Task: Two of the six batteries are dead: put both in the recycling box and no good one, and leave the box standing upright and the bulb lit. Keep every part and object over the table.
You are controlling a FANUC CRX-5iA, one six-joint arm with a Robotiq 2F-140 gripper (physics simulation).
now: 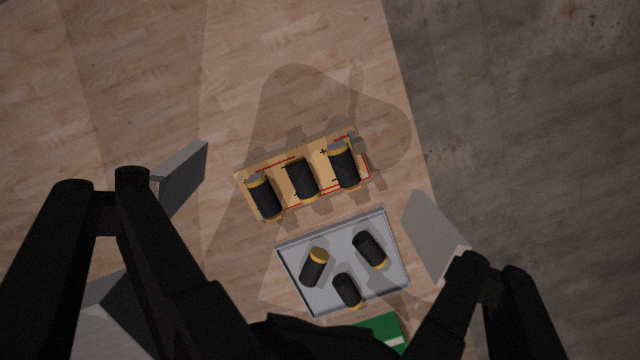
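Observation:
A wooden battery holder holds three black batteries with gold ends: a left one, a middle one and a right one. Three more batteries lie apart in the grey tray: one at the left, one at the right and one lower down. The green recycling box shows in part at the bottom edge, partly hidden by the gripper body. My gripper is open and empty, above the holder and tray. The bulb cannot be made out.
A small dark grey part sits at the holder's right corner. A grey block-like object shows partly at lower left behind the gripper's linkage. The wooden table ends at the right, with grey floor beyond.

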